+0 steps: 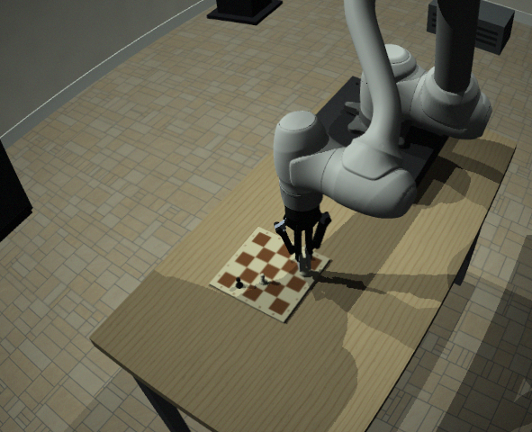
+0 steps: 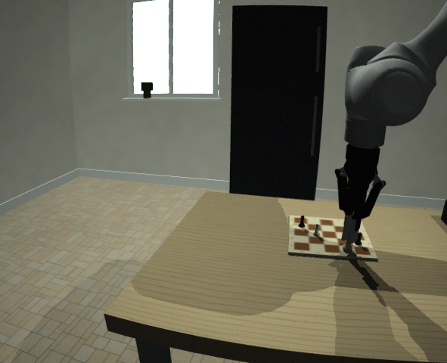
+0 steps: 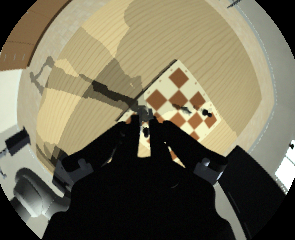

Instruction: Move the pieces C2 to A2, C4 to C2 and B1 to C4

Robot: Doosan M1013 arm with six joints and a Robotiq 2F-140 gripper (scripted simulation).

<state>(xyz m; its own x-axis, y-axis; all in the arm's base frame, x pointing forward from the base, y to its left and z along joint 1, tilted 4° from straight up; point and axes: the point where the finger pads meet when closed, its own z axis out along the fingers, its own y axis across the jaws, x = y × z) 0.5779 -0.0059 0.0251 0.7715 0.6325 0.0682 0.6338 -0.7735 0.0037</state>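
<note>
Now: hand 30 mm above the tall white piece. From my hand the other things lie so: small white piece (80 mm to the right, 70 mm ahead, 50 mm below); small chessboard (80 mm to the right, 60 mm below, 30 mm ahead).
</note>
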